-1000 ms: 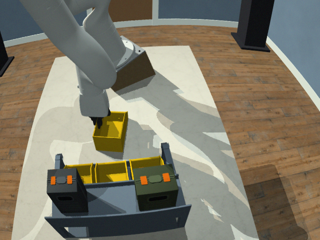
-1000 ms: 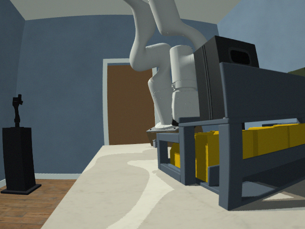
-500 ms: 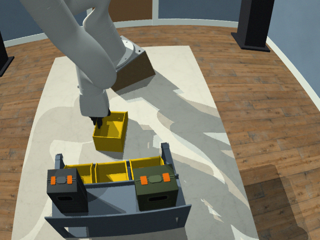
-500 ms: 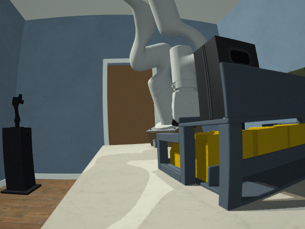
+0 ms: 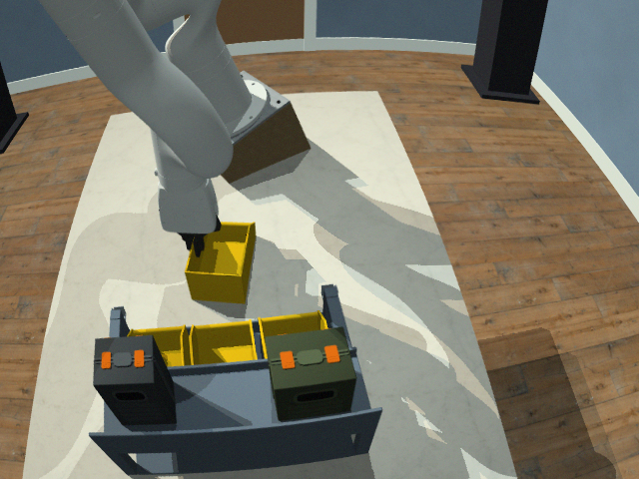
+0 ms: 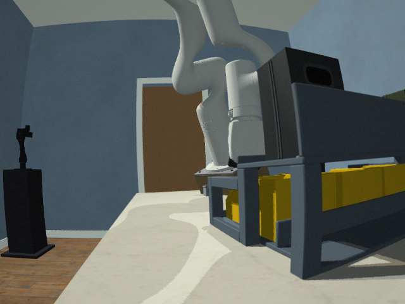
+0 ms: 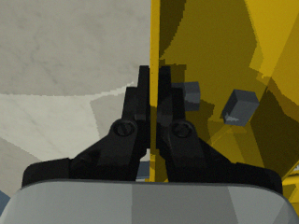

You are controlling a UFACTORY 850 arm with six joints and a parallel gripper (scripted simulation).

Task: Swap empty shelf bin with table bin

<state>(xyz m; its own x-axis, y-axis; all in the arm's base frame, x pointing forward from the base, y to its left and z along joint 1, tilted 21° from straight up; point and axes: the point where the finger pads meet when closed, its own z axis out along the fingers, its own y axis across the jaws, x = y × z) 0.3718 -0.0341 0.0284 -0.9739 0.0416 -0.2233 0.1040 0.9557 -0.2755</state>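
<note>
My gripper is now 150 mm short of the shelf lip, 50 mm to the right of it and 50 mm above it. From my hand the other things lie so: dark grey case: 350 mm ahead, 40 mm to the right, 100 mm above; then green case: 330 mm ahead, 190 mm to the left, 90 mm above.
</note>
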